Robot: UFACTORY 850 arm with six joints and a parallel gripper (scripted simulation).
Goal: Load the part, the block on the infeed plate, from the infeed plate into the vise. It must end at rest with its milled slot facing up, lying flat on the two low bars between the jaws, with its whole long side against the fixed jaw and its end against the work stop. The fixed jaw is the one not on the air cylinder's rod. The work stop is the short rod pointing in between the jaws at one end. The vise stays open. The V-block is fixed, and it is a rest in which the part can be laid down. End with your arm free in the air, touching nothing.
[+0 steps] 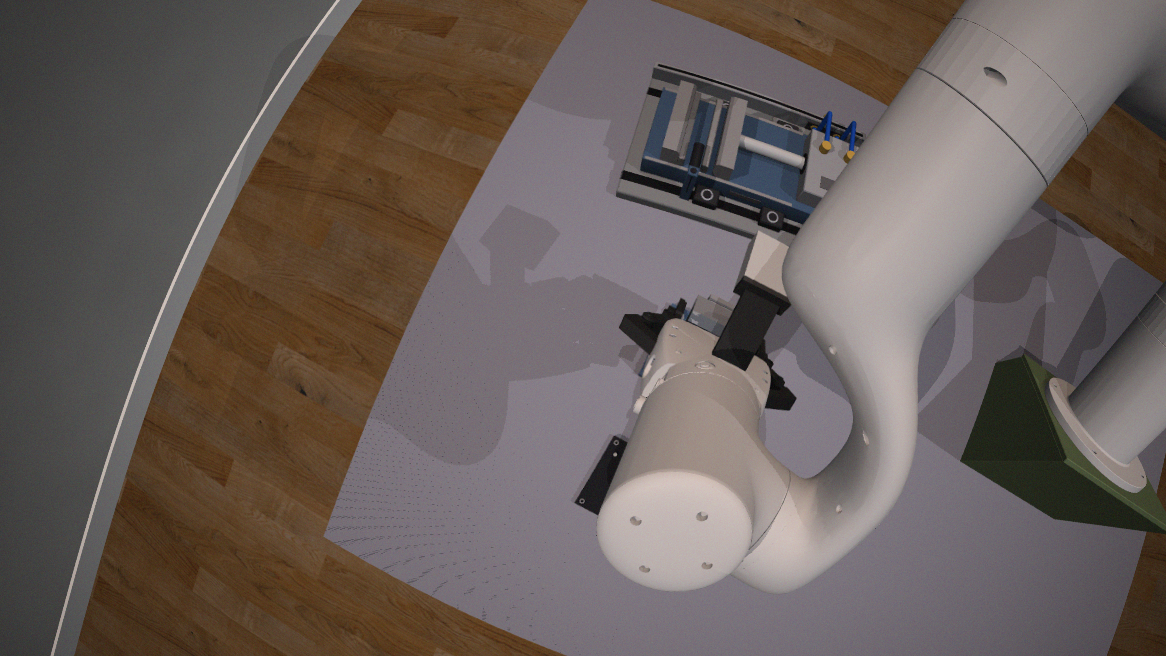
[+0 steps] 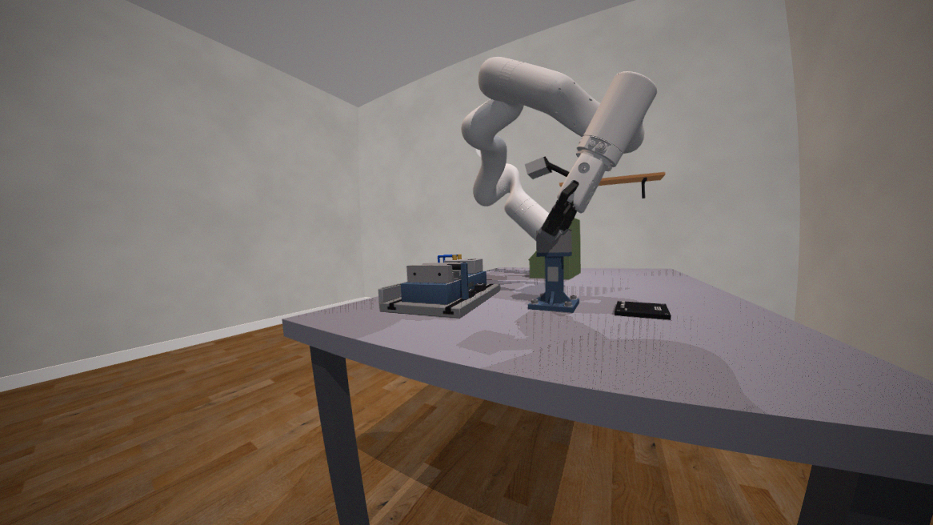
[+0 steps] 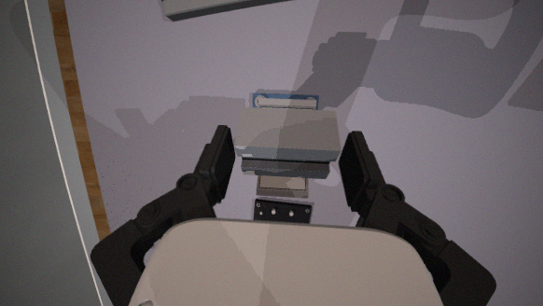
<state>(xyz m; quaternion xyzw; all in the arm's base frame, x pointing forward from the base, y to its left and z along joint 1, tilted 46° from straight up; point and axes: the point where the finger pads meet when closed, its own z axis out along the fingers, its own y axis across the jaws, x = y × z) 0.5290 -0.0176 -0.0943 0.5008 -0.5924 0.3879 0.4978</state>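
My hand is right at the part. Round my hand: moving jaw 4 cm ahead, 25 cm to the right, 9 cm below; then work stop 7 cm ahead, 21 cm to the right, 7 cm below; then black infeed plate 2 cm ahead, 16 cm to the left, 16 cm below.
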